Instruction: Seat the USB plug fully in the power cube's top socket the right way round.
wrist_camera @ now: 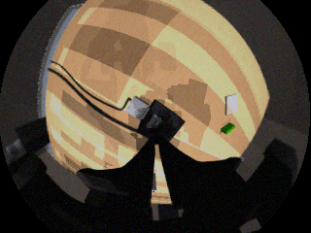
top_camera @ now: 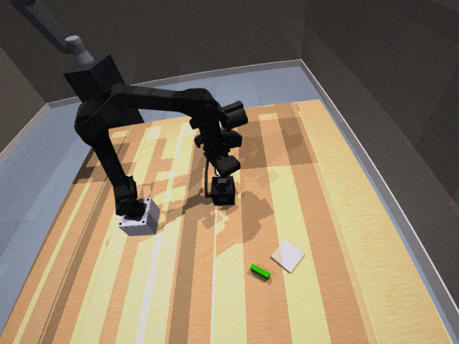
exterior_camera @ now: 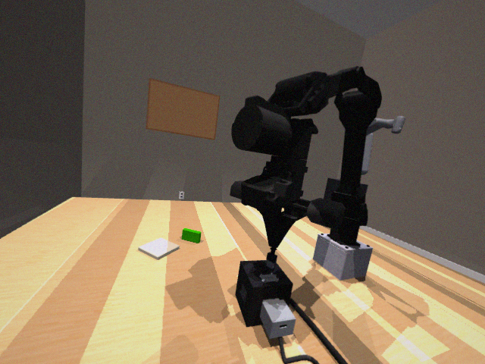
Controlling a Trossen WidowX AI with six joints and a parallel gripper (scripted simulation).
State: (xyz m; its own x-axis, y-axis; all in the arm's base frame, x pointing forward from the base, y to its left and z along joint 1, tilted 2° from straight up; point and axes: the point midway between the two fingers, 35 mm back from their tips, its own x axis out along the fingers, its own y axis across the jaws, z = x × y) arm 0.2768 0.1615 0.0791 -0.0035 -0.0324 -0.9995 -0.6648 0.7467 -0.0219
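My gripper tip is now 2 cm above the dark USB plug. Round my gripper tip: white tile: 23 cm ahead, 22 cm to the right, 13 cm below; green block: 15 cm ahead, 28 cm to the right, 12 cm below; grey socket: 7 cm below.
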